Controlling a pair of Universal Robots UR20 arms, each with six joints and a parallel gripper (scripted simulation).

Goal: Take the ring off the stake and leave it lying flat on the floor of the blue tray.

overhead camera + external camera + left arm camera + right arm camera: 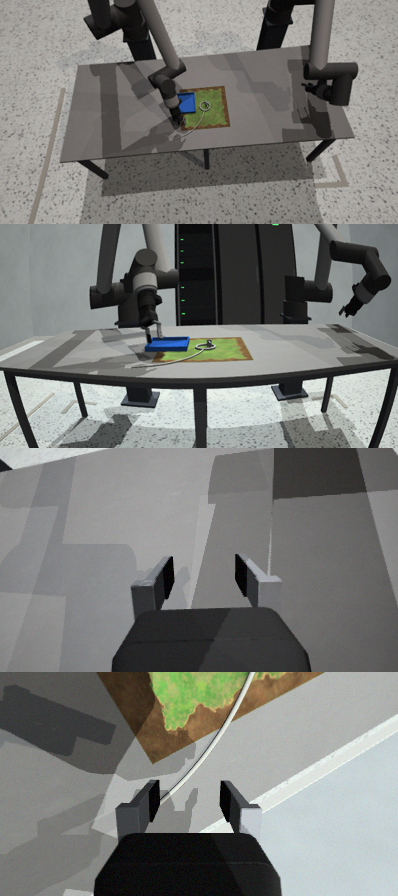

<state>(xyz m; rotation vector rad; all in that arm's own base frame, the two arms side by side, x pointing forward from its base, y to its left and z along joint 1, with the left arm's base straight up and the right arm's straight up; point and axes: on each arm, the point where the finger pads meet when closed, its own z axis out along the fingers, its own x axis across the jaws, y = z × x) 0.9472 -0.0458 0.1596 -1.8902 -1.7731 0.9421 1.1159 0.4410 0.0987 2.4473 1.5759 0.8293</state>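
My right hand is 20 cm to the right of the pale ring, 18 cm past it and 9 cm above it. Also, from my right hand: green mat: 19 cm to the left, 17 cm behind, 11 cm below; then blue tray: 23 cm behind, 9 cm below, 3 cm to the left; then grey stake: 22 cm to the left, 19 cm behind, 8 cm below.
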